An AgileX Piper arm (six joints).
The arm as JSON. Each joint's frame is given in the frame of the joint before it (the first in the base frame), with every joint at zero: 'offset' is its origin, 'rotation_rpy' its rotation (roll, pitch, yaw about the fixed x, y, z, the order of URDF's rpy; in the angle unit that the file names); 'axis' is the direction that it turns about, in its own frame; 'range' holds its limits. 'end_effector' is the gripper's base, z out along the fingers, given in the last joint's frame.
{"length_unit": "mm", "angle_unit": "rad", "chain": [
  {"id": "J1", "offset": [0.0, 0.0, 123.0], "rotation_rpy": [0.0, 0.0, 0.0], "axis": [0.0, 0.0, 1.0], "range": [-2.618, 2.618]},
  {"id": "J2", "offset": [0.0, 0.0, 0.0], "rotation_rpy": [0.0, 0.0, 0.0], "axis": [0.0, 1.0, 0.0], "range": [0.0, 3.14]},
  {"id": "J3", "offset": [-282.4, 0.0, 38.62], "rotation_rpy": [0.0, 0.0, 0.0], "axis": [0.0, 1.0, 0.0], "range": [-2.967, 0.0]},
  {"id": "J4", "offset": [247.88, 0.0, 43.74], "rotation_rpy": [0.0, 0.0, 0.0], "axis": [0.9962, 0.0, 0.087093], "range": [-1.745, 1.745]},
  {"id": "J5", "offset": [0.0, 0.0, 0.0], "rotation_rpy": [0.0, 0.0, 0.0], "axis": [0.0, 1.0, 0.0], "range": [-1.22, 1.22]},
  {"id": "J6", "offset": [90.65, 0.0, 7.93], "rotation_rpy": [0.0, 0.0, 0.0], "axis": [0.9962, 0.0, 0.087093], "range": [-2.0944, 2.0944]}
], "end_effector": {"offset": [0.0, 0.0, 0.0], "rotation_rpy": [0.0, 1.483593, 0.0]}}
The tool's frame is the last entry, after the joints.
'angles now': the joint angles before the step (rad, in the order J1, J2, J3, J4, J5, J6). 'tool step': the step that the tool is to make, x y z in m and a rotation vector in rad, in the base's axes. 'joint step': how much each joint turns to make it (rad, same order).
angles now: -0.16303 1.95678 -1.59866 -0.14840 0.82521 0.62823
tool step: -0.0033 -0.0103 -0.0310 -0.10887 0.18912 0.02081
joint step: -0.00010 0.06557 0.00500 -0.13796 0.10076 -0.00008
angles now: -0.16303 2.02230 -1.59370 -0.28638 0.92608 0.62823
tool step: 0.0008 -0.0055 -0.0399 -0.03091 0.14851 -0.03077
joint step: 0.00006 0.09311 -0.00006 -0.06114 0.06142 0.03864
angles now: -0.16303 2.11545 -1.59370 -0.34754 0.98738 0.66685
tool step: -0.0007 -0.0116 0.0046 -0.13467 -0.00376 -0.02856
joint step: -0.00007 -0.00015 0.00027 -0.16341 0.01058 0.10125
